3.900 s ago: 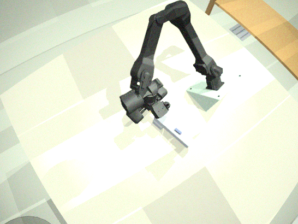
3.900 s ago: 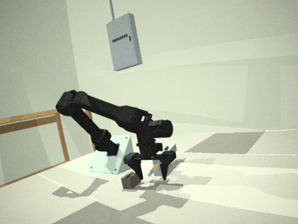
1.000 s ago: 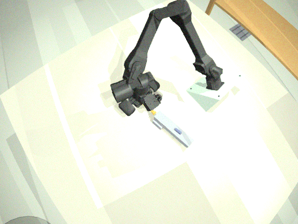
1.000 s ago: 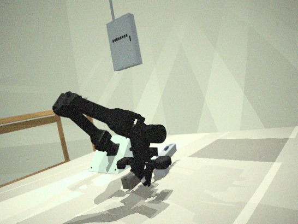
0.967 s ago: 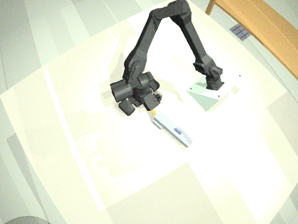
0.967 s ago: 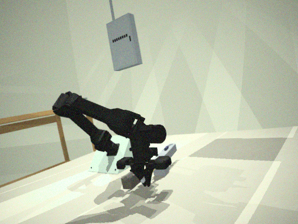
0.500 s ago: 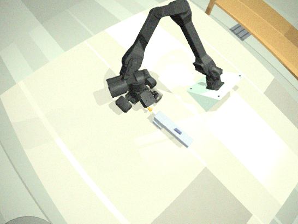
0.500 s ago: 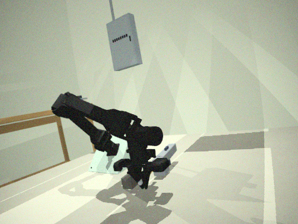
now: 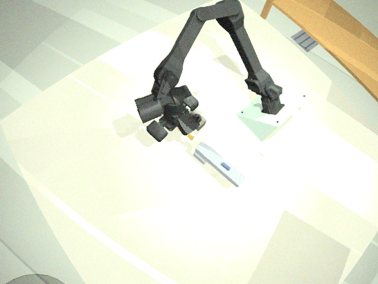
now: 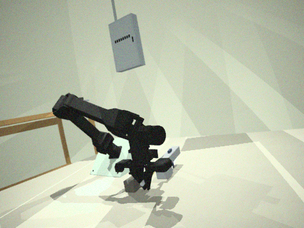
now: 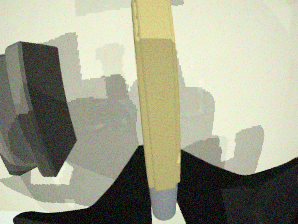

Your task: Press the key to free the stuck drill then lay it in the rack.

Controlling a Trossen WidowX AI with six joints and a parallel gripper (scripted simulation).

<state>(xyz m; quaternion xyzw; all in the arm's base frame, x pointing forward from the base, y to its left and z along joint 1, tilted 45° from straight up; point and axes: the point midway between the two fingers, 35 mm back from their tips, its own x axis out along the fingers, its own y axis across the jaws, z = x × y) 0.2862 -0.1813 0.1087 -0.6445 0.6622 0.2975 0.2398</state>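
Right now the dark grey rack is 8 cm behind my gripper tip and 3 cm to the left of it. Round my gripper tip: housing block: 20 cm to the left, 3 cm above, 1 cm behind; key: 23 cm to the left, 4 cm above, 1 cm behind.
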